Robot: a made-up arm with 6 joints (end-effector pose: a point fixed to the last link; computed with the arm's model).
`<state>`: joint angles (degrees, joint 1 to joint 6).
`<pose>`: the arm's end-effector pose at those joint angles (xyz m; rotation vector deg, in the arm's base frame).
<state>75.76 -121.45 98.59 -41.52 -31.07 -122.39</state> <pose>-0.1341 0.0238 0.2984 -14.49 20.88 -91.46</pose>
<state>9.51 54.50 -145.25 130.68 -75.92 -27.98</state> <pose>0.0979 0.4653 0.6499 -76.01 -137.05 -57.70</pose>
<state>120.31 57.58 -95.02 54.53 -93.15 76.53</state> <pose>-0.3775 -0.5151 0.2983 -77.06 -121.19 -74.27</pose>
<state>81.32 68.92 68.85 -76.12 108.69 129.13</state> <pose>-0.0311 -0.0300 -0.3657 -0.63 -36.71 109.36</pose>
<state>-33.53 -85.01 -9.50 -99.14 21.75 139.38</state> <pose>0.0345 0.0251 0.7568 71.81 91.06 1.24</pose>
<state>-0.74 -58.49 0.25 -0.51 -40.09 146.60</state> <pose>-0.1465 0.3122 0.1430 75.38 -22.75 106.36</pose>
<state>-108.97 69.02 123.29 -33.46 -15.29 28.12</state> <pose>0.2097 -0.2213 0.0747 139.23 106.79 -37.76</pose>
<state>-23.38 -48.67 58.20 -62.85 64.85 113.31</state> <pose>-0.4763 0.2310 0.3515 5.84 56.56 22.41</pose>
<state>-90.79 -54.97 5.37 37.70 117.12 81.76</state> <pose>0.4459 -0.0113 0.4733 -11.44 87.38 59.19</pose>
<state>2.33 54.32 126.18 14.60 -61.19 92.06</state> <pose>0.0298 0.4417 0.0927 102.21 78.97 -58.10</pose>
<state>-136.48 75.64 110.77 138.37 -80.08 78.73</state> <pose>-0.0830 -0.6604 0.1253 -9.42 104.20 -15.62</pose>
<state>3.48 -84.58 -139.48 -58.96 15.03 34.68</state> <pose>0.0173 0.1758 -0.0167 26.25 -121.11 -20.82</pose>
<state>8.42 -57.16 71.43 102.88 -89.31 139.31</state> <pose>-0.7327 0.5545 0.0641 -85.03 18.32 -93.41</pose>
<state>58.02 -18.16 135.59 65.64 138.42 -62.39</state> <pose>-0.6245 0.0738 0.0022 -25.12 114.71 85.26</pose>
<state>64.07 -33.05 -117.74 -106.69 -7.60 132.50</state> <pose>0.0787 0.3328 0.3864 -50.33 142.78 37.33</pose>
